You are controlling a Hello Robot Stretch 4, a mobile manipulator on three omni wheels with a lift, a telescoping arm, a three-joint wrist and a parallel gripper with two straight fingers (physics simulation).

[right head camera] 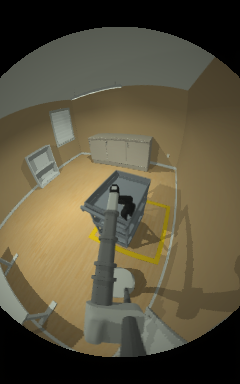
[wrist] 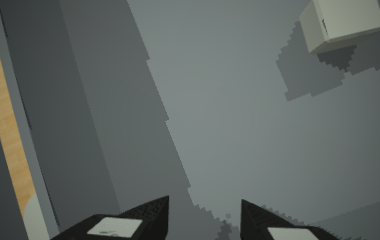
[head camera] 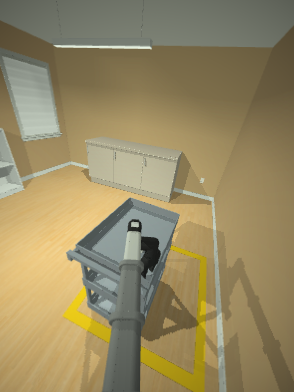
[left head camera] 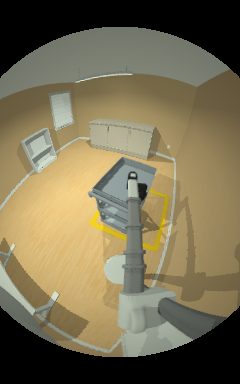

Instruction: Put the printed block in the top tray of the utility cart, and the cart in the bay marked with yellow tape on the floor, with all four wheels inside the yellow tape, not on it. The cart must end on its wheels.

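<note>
The grey utility cart (head camera: pixel 102 267) (left head camera: pixel 112 200) stands upright, over the left part of the yellow tape rectangle (head camera: pixel 202 300) (left head camera: pixel 163 220) (right head camera: pixel 164 230). The cart hides parts of the left and far tape lines. Its wheels are hidden or too small to place against the tape. A pale block (wrist: pixel 345 20) lies in the top tray (head camera: pixel 112 240) (wrist: pixel 225 100), at the upper right of the wrist view; its print does not show. My gripper (wrist: pixel 204 215) is open and empty, over the tray and apart from the block. In the head view the black gripper (head camera: pixel 145 274) is by the tray's right side.
A beige cabinet (head camera: pixel 127 170) (left head camera: pixel 120 140) stands against the far wall. A white shelf unit (left head camera: pixel 24 145) is at the left wall. The right wall runs close beside the tape. A white table (left head camera: pixel 47 306) shows at the lower left. My arm (head camera: pixel 127 300) reaches across the cart's front.
</note>
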